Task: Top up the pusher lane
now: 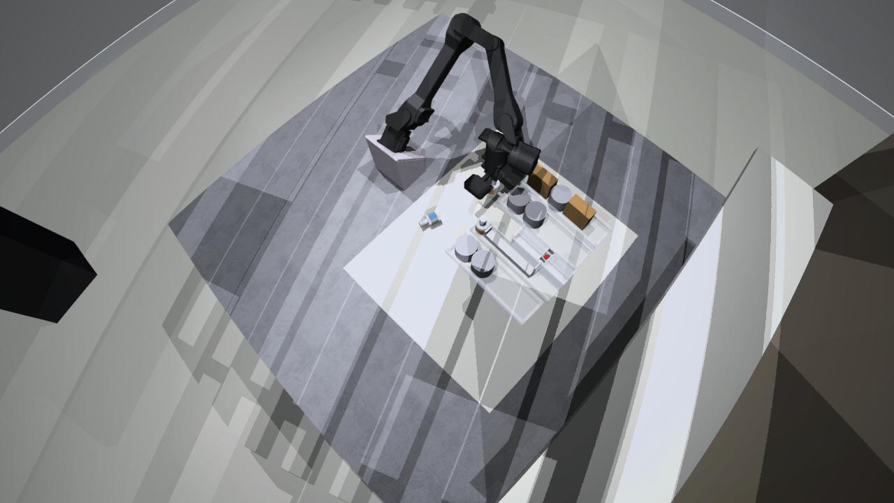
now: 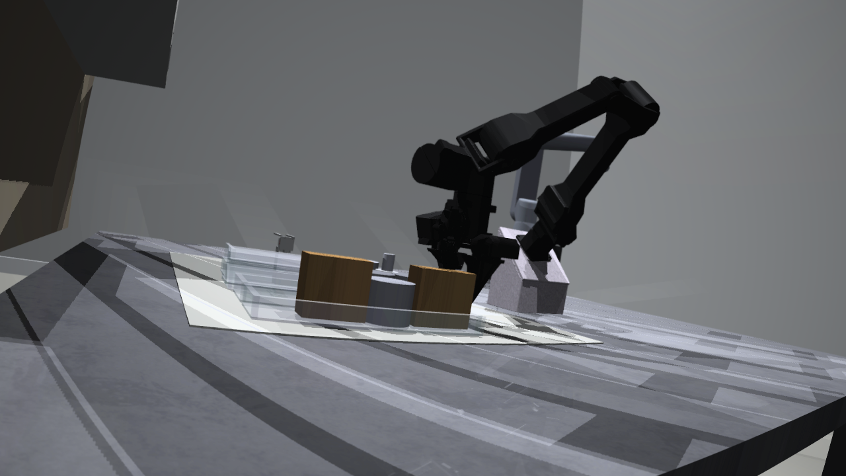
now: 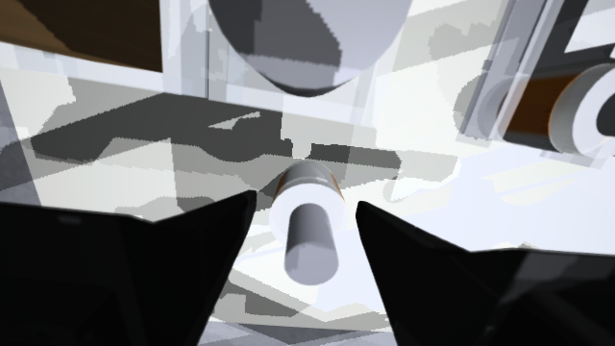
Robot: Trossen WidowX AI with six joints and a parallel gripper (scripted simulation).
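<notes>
Now: gripper tip 190 mm to the left of the small blue-banded jar, 90 mm past it and 10 mm above it. The rest, counted from my gripper tip: clear sprung lane 200 mm ahead, 130 mm to the right, 10 mm below; then red marker 240 mm ahead, 120 mm to the right, 50 mm above.
</notes>
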